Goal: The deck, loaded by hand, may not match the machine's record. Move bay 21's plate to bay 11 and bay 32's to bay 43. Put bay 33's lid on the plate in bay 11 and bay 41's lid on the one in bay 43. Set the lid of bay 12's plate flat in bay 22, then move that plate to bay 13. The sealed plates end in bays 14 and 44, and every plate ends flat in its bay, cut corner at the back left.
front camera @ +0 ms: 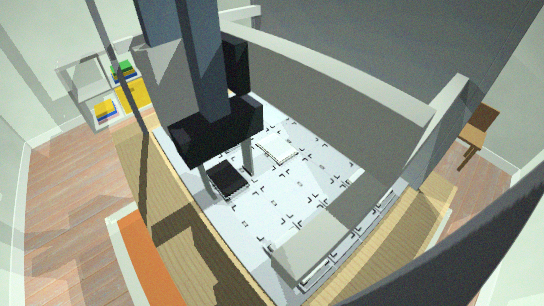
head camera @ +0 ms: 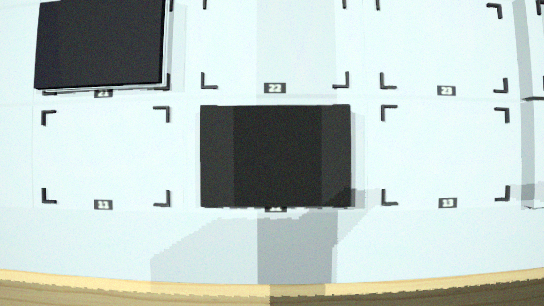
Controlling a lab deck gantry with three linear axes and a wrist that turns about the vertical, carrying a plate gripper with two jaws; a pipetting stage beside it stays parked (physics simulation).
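Frame: origin at the robot's base, x back, y right, z up, level; metres.
Seen in the pictures: gripper, fingertip midpoint: (front camera: 230, 182); robot's base, link origin: (head camera: 46, 199).
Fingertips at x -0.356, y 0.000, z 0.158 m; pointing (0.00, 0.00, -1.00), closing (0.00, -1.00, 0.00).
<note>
Pixels of each thing's top centre, then the offset from my fingertips to it.
- second black-topped plate, top centre: (head camera: 94, 39) dy -0.150, dx +0.292, dz -0.141 m
- white plate, top centre: (front camera: 276, 146) dy -0.257, dx +0.128, dz -0.143 m
A black-topped plate (front camera: 227, 178) (head camera: 276, 156) lies flat in bay 12. A second black-topped plate (head camera: 100, 45) lies in bay 21, with a thin pale edge showing under its top; in the front view the gripper hides it. A white plate (front camera: 277, 147) lies in bay 32. Bays 11, 13 and 22 show their corner marks and no plate. My gripper (front camera: 231, 185) is open, its two jaws spread to either side above the bay 12 plate. The jaws do not show in the head view. Cut corners and seals cannot be made out.
A pale beam (front camera: 312, 245) crosses the front right of the deck and hides several bays. Pale plate edges show beyond it. A tall grey panel (front camera: 340, 105) stands along the back. The wooden table edge (head camera: 150, 289) runs along the front.
</note>
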